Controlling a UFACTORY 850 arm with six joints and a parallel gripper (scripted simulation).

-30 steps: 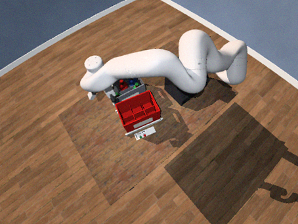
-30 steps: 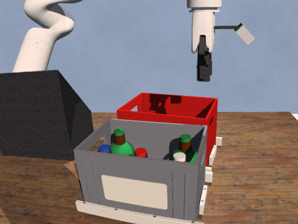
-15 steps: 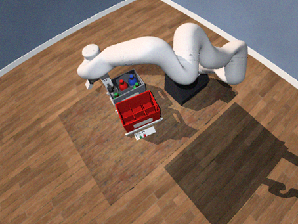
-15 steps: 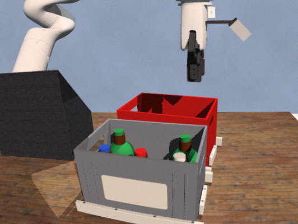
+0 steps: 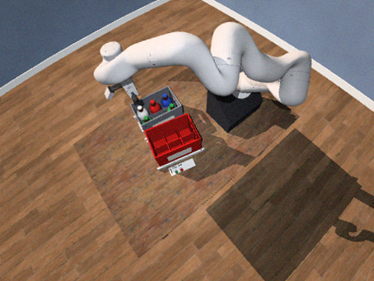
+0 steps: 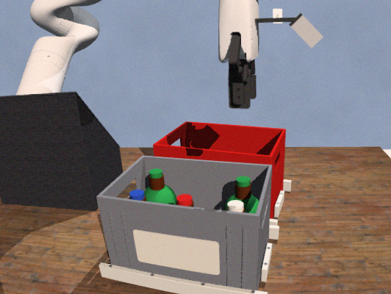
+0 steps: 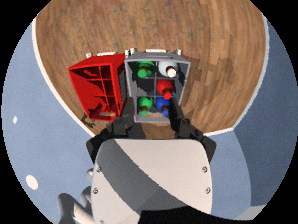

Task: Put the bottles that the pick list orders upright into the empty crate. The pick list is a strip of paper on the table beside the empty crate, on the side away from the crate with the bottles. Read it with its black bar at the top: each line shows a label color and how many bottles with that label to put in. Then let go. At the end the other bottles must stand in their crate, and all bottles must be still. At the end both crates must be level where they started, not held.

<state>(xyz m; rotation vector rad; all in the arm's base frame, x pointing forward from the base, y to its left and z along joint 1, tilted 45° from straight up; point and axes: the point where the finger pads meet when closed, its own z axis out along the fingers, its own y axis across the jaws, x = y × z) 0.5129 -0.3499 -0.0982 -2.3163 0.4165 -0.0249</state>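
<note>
Now: hand 190 mm past the blue-capped bottle, 10 mm to the left of it and 240 mm above it. From my hand the other things lie so: grey crate (90 mm behind, 10 mm to the left, 250 mm below); white-capped bottle (20 mm behind, 60 mm to the right, 240 mm below); green-capped bottle (30 mm to the left, 240 mm below).
</note>
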